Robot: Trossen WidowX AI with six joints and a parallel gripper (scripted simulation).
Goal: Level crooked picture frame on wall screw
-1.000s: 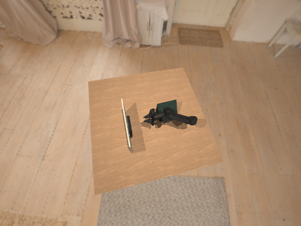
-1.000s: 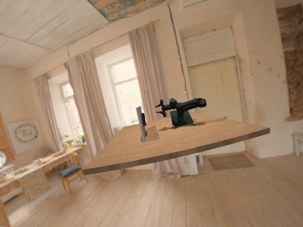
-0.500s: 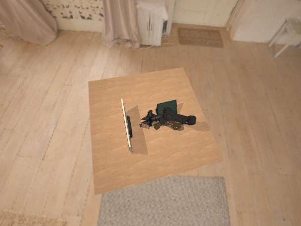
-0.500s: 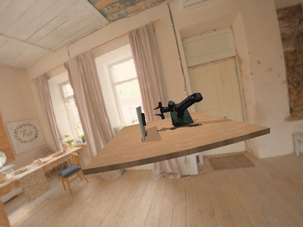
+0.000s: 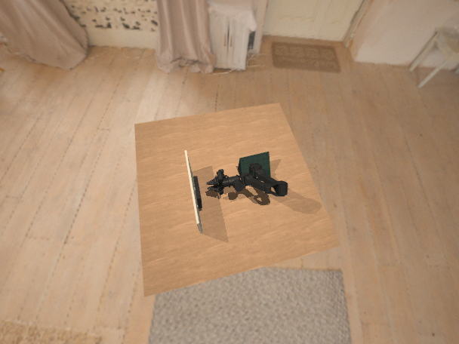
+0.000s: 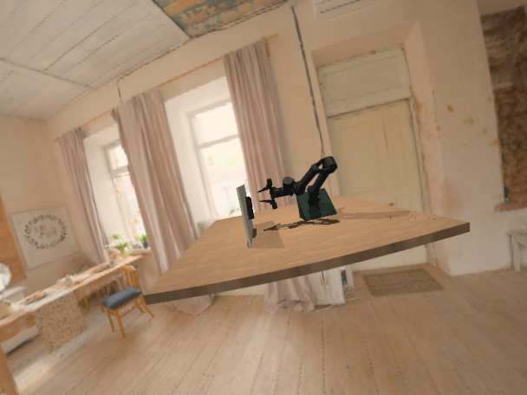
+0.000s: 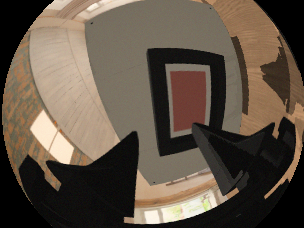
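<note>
Now: gripper tip 70 mm short of the picture frame, 10 mm to the right of it and 60 mm above it. Also, from my gripper tip: wall panel (80 mm ahead, 10 mm to the left, 70 mm below).
</note>
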